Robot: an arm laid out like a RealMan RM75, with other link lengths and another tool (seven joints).
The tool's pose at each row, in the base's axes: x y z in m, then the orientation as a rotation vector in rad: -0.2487, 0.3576, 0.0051, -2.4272, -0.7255, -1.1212; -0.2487, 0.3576, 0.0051, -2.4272, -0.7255, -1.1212; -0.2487, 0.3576, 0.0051, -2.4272, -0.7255, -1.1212; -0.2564, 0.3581, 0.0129, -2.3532, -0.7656, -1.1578; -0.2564, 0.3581, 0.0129, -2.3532, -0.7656, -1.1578; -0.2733, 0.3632, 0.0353, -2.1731, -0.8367, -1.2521
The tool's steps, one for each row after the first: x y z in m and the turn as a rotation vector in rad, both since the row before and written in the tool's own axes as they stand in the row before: 0.0000, 0.0000, 0.0000, 0.0000, 0.0000, 0.0000; 0.0000, 0.0000, 0.0000, 0.0000, 0.0000, 0.0000; 0.0020, -0.0058, -0.0091, 0.0436, 0.0471, -0.0298; 0.0000, 0.0000, 0.0000, 0.0000, 0.0000, 0.0000; 0.0111, -0.0172, -0.0199, 0.0942, 0.1237, -0.0625
